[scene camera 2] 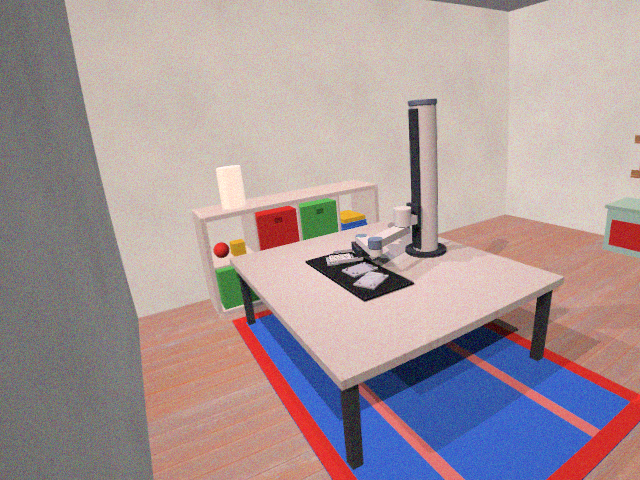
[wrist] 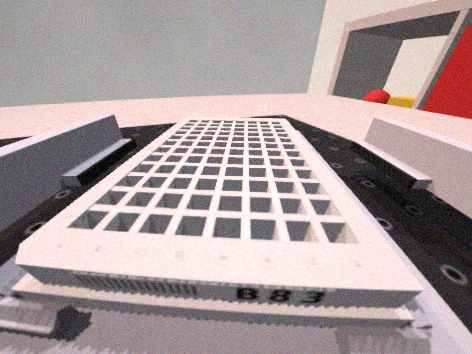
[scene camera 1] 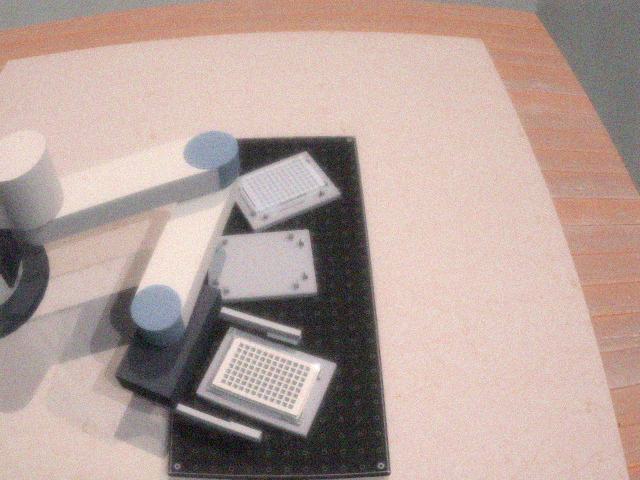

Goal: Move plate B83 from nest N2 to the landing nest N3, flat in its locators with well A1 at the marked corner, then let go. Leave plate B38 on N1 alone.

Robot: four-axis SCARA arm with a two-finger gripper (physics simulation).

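Note:
Plate B83 (scene camera 1: pixel 266 377) (scene camera 2: pixel 339 258) (wrist: pixel 215 200), cream with square wells, lies on nest N2 (scene camera 1: pixel 323 383) (wrist: pixel 225 341), the grey nest at the bottom in scene camera 1. Its B83 label faces the wrist camera. My gripper (scene camera 1: pixel 260 380) (wrist: pixel 244 131) is open, one finger along each long side of B83, with a gap on both sides. The landing nest N3 (scene camera 1: pixel 263 266) (scene camera 2: pixel 360 269) is the bare grey middle nest with small locator pins; the arm covers its left edge in scene camera 1. Plate B38 (scene camera 1: pixel 281 181) sits on N1 (scene camera 1: pixel 332 192); its label is unreadable.
The nests stand on a black perforated board (scene camera 1: pixel 348 330) (scene camera 2: pixel 385 289) on the pale table (scene camera 1: pixel 454 232) (scene camera 2: pixel 454 310). The arm's forearm (scene camera 1: pixel 183 242) passes left of N3. The column (scene camera 2: pixel 428 175) rises behind. A shelf unit (scene camera 2: pixel 289 195) stands beyond the table.

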